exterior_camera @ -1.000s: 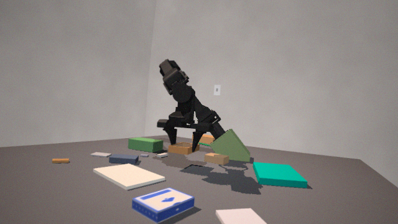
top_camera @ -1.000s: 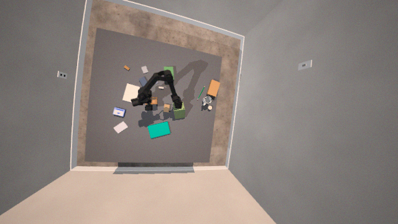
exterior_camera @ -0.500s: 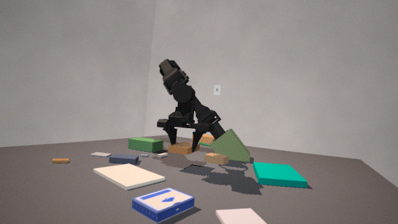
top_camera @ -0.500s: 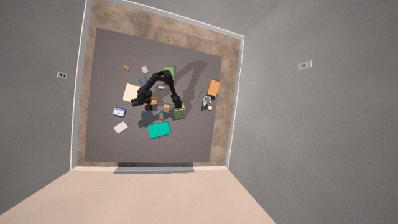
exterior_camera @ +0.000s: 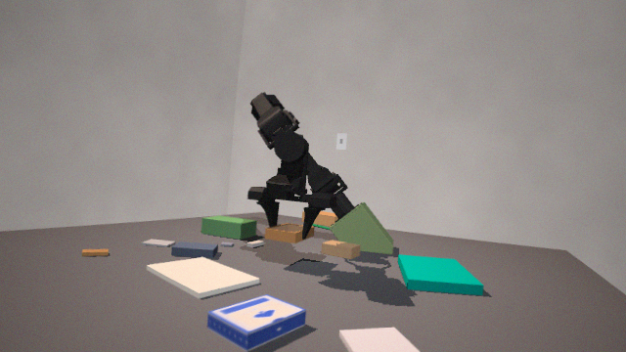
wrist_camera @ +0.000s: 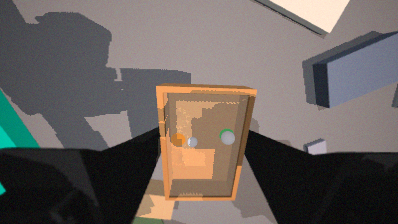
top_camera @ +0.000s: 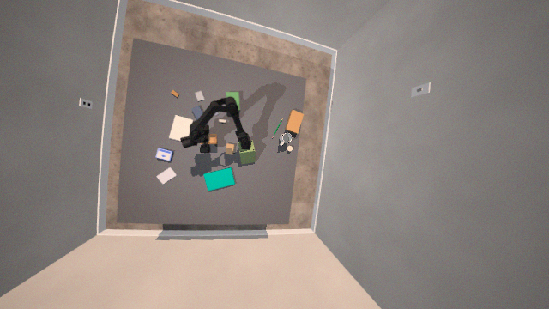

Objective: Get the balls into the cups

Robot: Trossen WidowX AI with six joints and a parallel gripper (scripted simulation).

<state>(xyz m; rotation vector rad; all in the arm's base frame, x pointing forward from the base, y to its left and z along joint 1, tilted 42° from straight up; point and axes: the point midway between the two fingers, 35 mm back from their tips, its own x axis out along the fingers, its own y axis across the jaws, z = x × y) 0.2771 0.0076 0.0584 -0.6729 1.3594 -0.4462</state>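
My hand is 3 cm above the wooden puzzle and 1 cm past it. Also, from my hand: small tan block (16 cm behind, 8 cm below, 6 cm to the left); cream slab (19 cm ahead, 9 cm below, 6 cm to the right); small white piece (15 cm to the right, 9 cm below, 9 cm behind).
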